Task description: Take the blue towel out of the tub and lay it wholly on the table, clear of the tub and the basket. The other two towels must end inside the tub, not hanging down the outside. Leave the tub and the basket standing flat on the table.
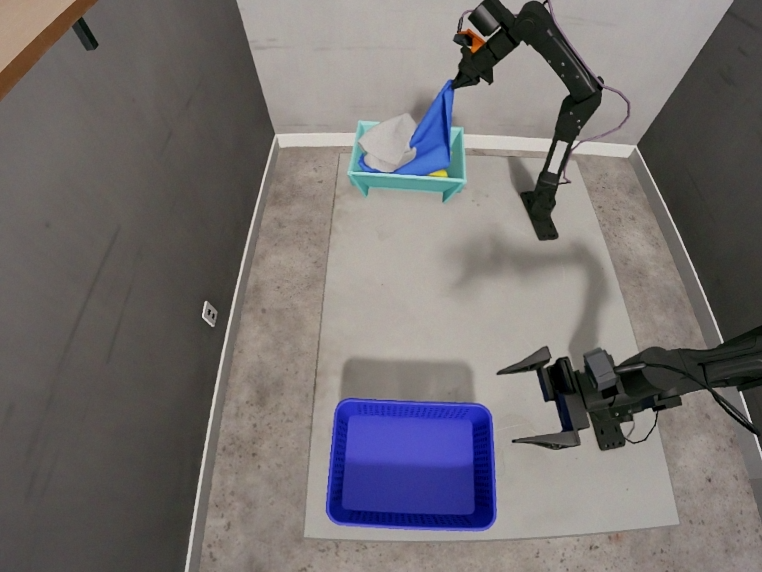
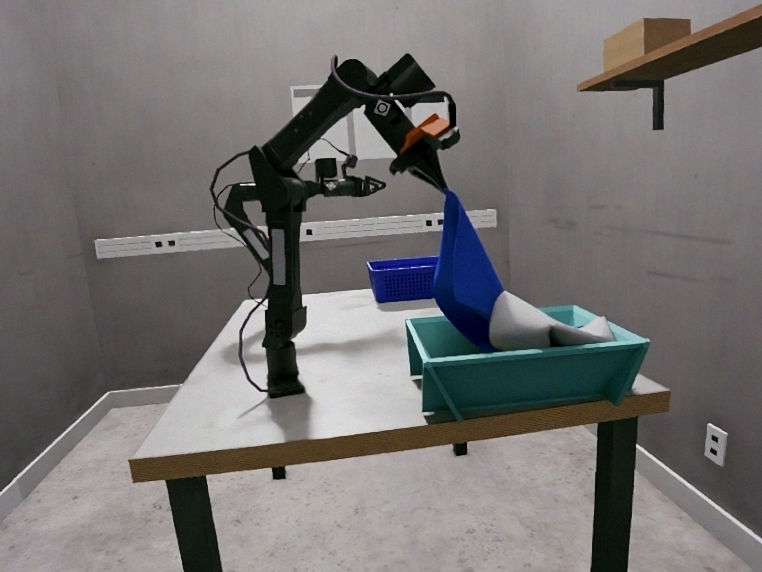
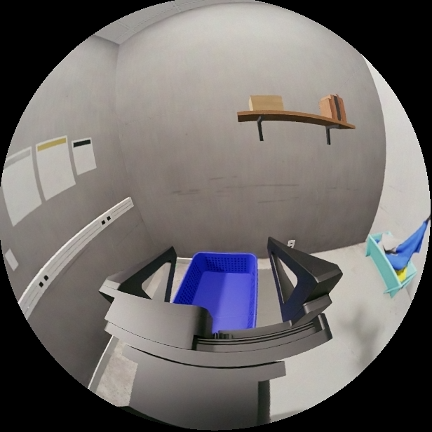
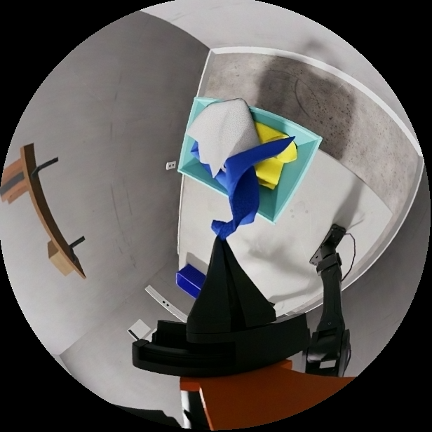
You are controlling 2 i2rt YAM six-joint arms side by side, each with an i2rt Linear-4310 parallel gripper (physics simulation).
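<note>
The blue towel [image 1: 433, 135] [image 2: 464, 258] [image 3: 407, 250] [image 4: 243, 195] rises from the teal tub [image 1: 406, 182] [image 2: 529, 381] [image 4: 295, 172], its lower part inside. My right gripper [image 1: 454, 84] [image 2: 445, 188] [image 4: 218, 238] is shut on its upper corner, high above the tub. The grey-white towel [image 1: 387, 141] [image 2: 523, 323] [image 4: 225, 130] lies bunched in the tub, over part of the blue towel. The yellow towel [image 1: 438, 174] [image 4: 267, 172] lies in the tub, partly covered by the blue one. My left gripper [image 1: 505, 406] [image 2: 382, 184] [image 3: 219, 247] is open and empty beside the basket.
The dark-blue basket [image 1: 412, 403] [image 2: 403, 283] [image 3: 225, 295] [image 4: 190, 280] stands flat at the opposite end of the table [image 1: 393, 277] [image 2: 356, 406] from the tub. The tub stands near the table's edge, by the right arm's base [image 1: 541, 209] [image 2: 284, 369].
</note>
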